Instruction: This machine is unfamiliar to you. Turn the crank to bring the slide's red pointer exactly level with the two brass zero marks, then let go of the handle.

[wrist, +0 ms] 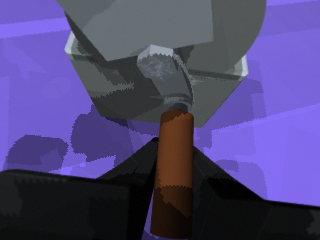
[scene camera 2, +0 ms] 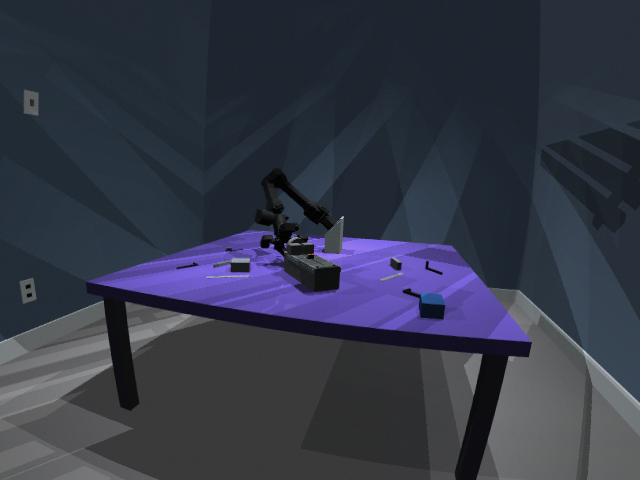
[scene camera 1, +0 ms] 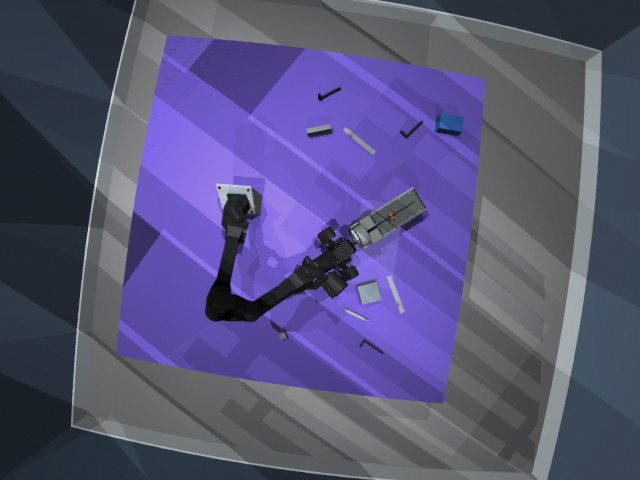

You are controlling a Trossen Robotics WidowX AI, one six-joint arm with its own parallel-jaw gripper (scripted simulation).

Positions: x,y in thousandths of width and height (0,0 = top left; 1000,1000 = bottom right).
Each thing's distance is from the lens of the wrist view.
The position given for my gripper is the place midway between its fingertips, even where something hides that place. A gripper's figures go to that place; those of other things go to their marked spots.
my gripper (wrist: 533,606): 0.11 m
machine (wrist: 677,285): 0.09 m
